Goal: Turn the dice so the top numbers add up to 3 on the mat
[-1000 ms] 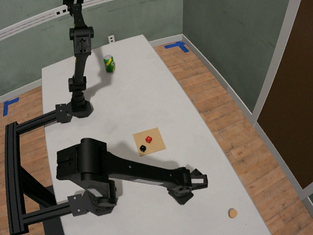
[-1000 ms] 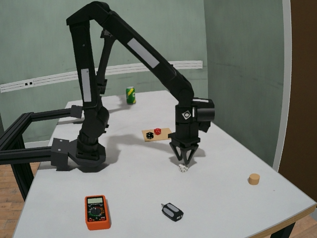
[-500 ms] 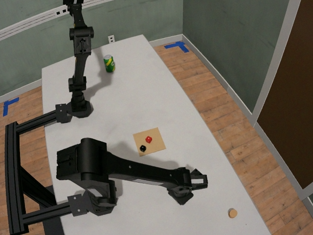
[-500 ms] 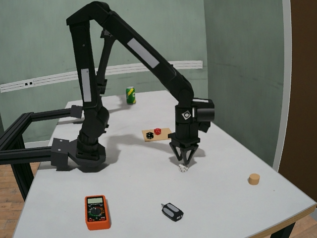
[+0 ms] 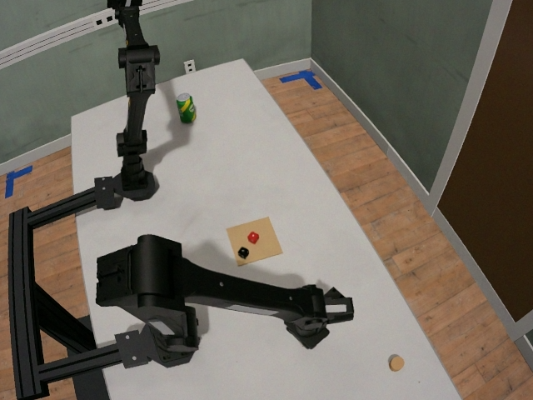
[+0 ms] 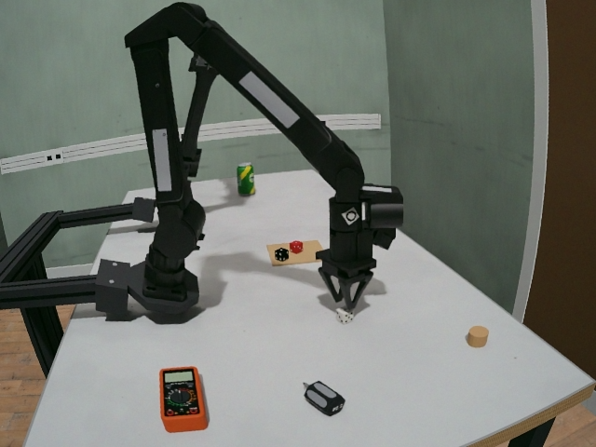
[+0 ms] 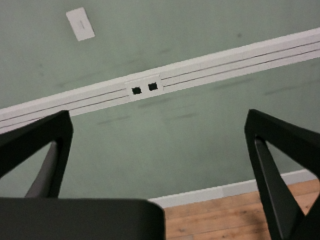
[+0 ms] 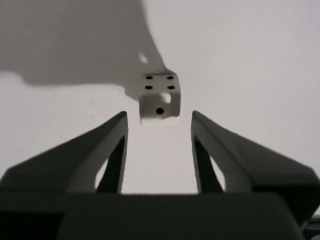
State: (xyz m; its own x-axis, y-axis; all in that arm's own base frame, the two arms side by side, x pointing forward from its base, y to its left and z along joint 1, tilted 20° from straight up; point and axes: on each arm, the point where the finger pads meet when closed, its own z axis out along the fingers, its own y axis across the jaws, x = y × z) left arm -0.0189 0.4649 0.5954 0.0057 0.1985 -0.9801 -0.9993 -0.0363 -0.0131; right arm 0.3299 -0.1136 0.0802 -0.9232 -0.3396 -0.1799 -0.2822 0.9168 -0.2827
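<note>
Now: right hand 37 cm to the right of the red die, 3 cm above it and 2 cm past it. From my right hand the other things lie so: black device (23 cm to the right, 11 cm behind, 3 cm below); tan mat (36 cm to the left, 4 cm below, 2 cm behind); cork cylinder (21 cm ahead, 17 cm to the right, 3 cm below).
</note>
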